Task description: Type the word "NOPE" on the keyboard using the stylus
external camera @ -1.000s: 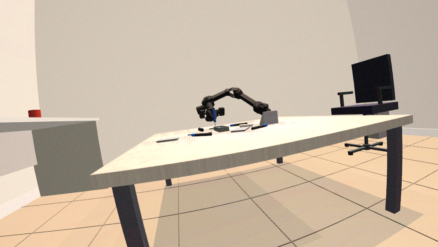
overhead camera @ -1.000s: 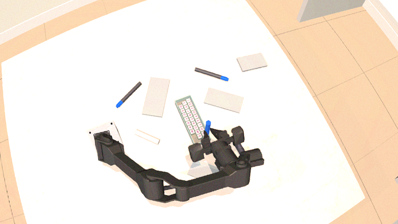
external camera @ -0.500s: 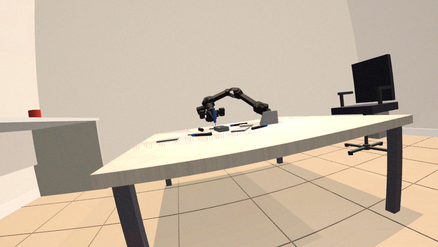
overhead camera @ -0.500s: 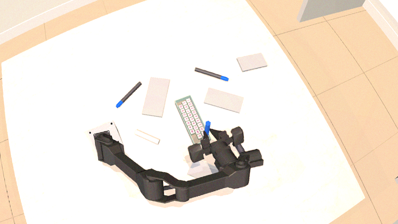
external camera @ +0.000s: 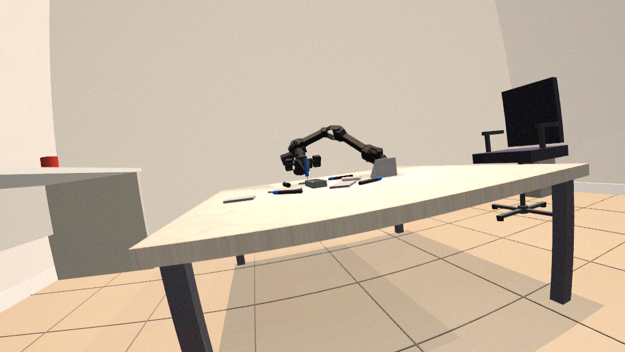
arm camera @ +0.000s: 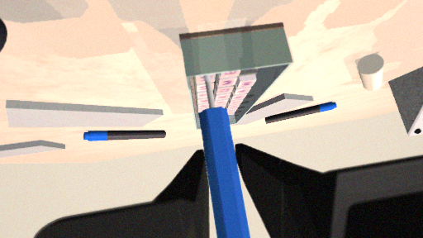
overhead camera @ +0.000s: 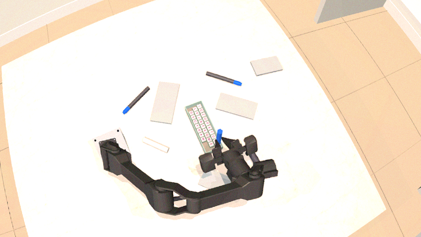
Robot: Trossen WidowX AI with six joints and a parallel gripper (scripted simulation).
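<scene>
Now: the P key 90 mm to the left of my gripper tip, 60 mm below it and 10 mm behind it. The rest, counted from my gripper tip: stylus 110 mm ahead, 90 mm to the right, 60 mm below.
</scene>
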